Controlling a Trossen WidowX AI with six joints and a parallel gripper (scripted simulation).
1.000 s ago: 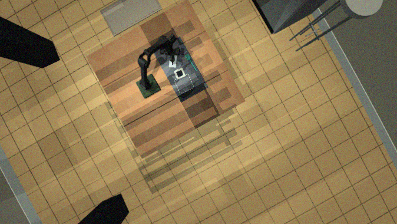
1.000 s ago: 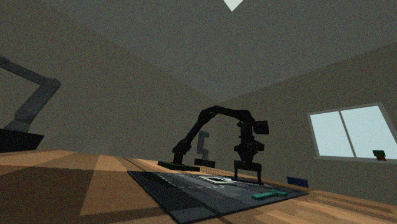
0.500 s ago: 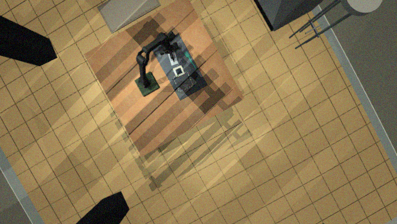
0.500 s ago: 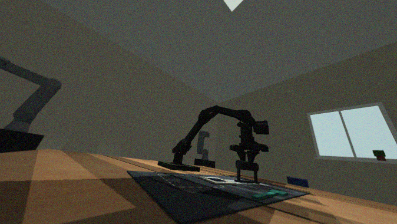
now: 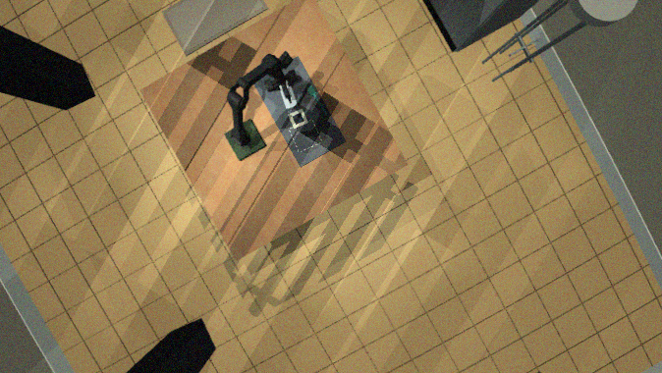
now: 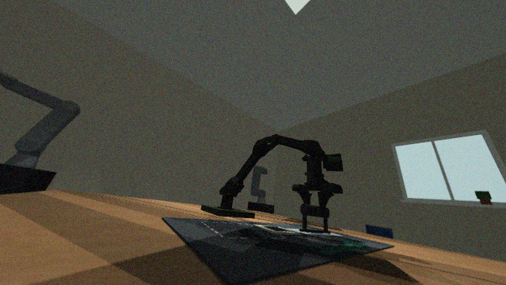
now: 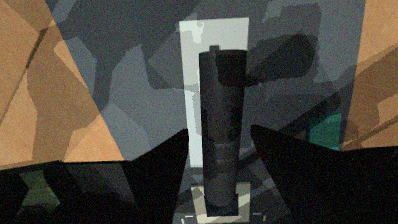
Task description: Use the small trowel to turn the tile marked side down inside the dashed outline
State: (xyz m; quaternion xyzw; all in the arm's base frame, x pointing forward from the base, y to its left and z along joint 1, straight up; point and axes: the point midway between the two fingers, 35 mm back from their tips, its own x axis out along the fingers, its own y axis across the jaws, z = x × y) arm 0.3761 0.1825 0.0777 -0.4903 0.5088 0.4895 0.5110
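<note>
My gripper tip is now 140 mm to the left of the mat, 80 mm above it and 20 mm short of it. Also, from my gripper tip: teal T-shaped tool: 160 mm ahead, 110 mm to the right, 60 mm below; tile: 190 mm to the right, 60 mm below.
</note>
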